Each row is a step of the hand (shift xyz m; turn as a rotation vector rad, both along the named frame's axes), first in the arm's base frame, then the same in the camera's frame.
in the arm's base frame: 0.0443 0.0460 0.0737 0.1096 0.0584 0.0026
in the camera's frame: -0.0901 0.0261 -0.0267 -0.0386 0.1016 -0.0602
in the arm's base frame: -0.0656 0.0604 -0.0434 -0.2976 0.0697 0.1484
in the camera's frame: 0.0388 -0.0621 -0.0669 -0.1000 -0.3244 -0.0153
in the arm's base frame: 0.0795 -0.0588 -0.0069 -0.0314 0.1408 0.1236
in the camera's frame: 0.0058 0.0845 0.0515 -0.1464 -0.0657 -0.1017
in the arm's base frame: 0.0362 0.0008 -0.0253 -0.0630 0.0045 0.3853
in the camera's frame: 0.0167 0.0399 -0.0090 -0.3540 -0.1306 0.1002
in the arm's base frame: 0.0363 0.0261 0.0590 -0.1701 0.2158 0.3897
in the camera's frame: -0.0696 0.0227 -0.0111 -0.3904 -0.2557 -0.0977
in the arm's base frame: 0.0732 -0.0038 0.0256 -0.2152 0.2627 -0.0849
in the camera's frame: -0.0376 0.0675 0.0073 0.0565 -0.2199 -0.2664
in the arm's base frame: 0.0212 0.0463 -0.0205 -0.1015 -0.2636 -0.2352
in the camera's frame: 0.0036 0.0202 -0.0509 0.3091 -0.0334 0.1961
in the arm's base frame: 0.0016 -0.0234 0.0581 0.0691 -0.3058 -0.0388
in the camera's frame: -0.0495 -0.0066 0.0378 0.1002 0.1027 0.2815
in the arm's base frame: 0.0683 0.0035 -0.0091 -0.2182 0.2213 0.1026
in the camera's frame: -0.0056 0.0682 -0.0087 -0.1102 -0.2524 -0.1769
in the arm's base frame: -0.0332 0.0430 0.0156 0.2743 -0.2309 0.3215
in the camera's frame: -0.0191 -0.0393 -0.0359 -0.3003 0.2328 0.2958
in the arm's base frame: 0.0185 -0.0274 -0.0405 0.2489 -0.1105 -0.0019
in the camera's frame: 0.0417 0.0278 0.0149 -0.0191 0.2544 0.0954
